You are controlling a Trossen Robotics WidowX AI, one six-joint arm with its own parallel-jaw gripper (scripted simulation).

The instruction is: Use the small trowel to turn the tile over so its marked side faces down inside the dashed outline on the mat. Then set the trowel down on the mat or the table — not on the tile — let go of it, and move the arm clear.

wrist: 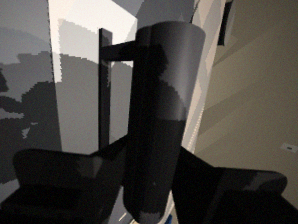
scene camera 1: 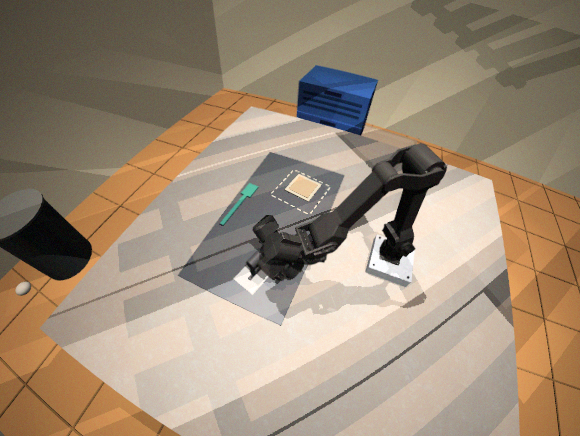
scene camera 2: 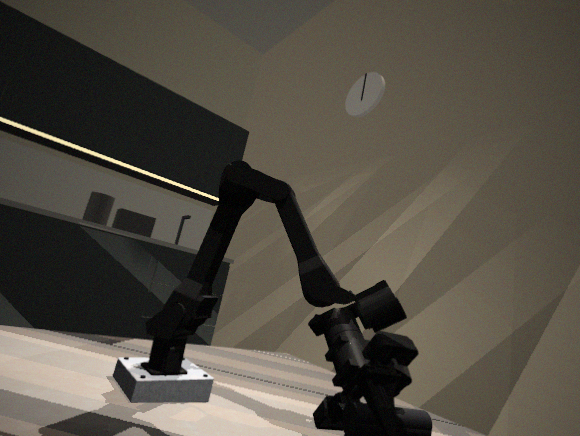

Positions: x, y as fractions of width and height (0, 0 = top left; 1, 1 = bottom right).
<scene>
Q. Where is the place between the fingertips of the gripper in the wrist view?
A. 0.50, 0.62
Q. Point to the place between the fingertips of the gripper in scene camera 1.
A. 0.45, 0.56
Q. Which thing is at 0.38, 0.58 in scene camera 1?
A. A grey mat.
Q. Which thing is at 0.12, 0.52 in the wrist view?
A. A grey mat.
</scene>
